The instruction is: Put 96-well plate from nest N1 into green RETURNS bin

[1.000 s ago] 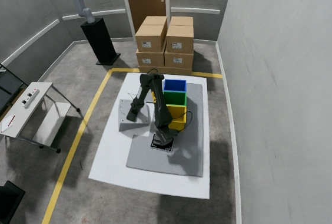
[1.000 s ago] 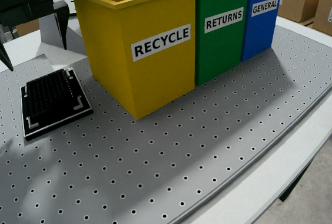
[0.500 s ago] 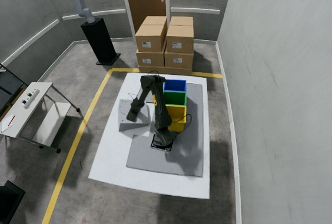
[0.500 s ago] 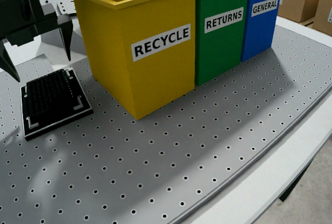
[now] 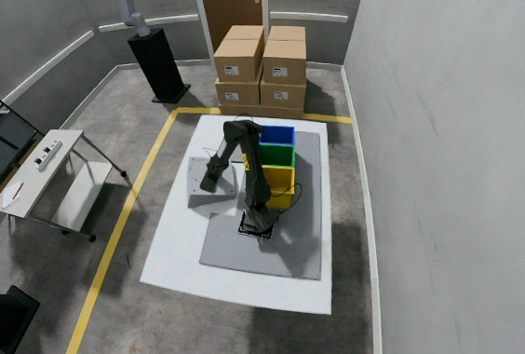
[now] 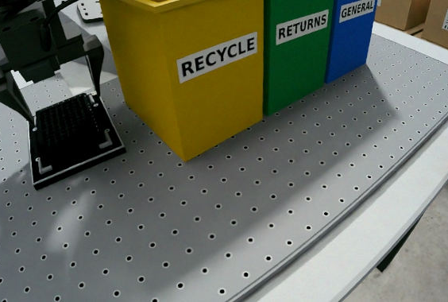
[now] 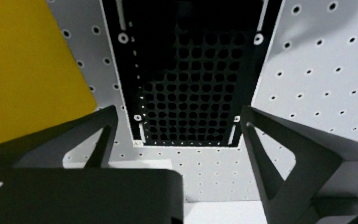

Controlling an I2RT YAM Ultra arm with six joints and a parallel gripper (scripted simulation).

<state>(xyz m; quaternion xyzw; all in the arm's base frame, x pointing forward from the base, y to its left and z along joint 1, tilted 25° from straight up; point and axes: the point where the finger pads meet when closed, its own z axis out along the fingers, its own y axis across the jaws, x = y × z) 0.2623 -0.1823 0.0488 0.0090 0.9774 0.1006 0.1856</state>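
Right now my hand is 3 cm above the black 96-well plate, 1 cm to the left of it and 1 cm short of it. Round my hand: green RETURNS bin (28 cm to the left, 4 cm above, 3 cm ahead); then black plate nest N1 (4 cm below, 1 cm to the right, 1 cm ahead); then yellow RECYCLE bin (16 cm to the left, 5 cm ahead, 4 cm above).
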